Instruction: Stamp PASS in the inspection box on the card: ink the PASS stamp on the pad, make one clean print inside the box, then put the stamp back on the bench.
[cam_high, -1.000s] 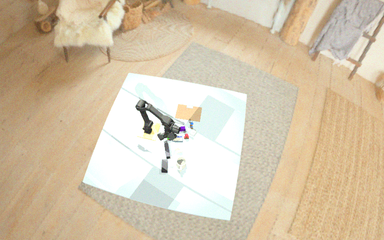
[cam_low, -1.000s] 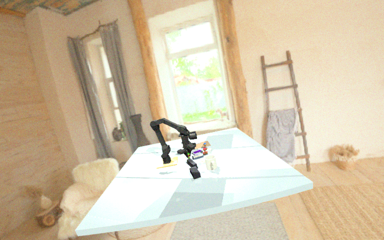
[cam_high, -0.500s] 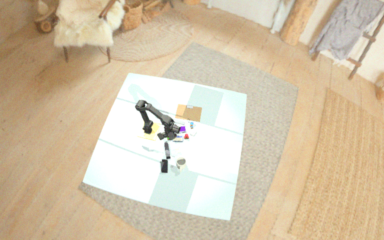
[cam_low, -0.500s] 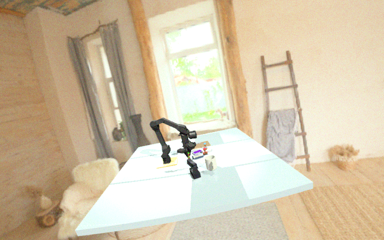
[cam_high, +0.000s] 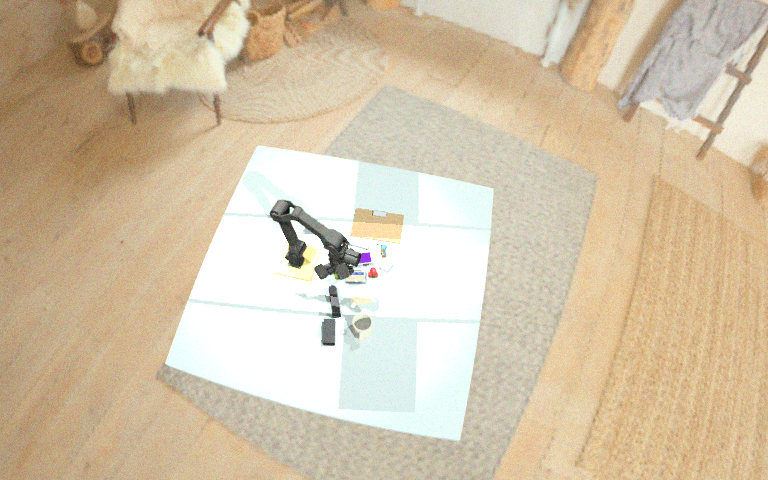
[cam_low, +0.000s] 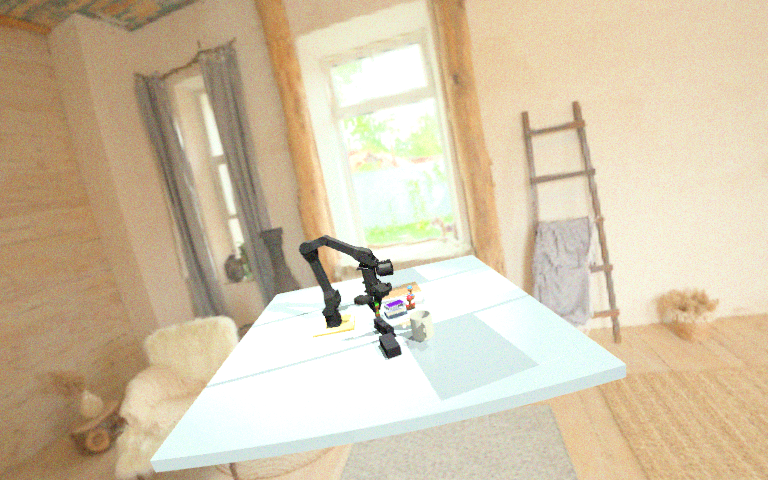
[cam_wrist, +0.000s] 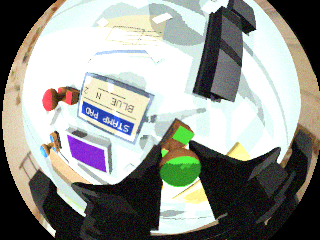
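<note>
My gripper tip is 50 mm to the right of the orange-knobbed stamp, 20 mm above it and 10 mm past it. The rest, counted from my gripper tip: green-knobbed stamp: right at my gripper tip; purple ink pad: 120 mm to the left, 80 mm ahead, 30 mm below; cream card: 130 mm ahead, 60 mm to the right, 40 mm below.
</note>
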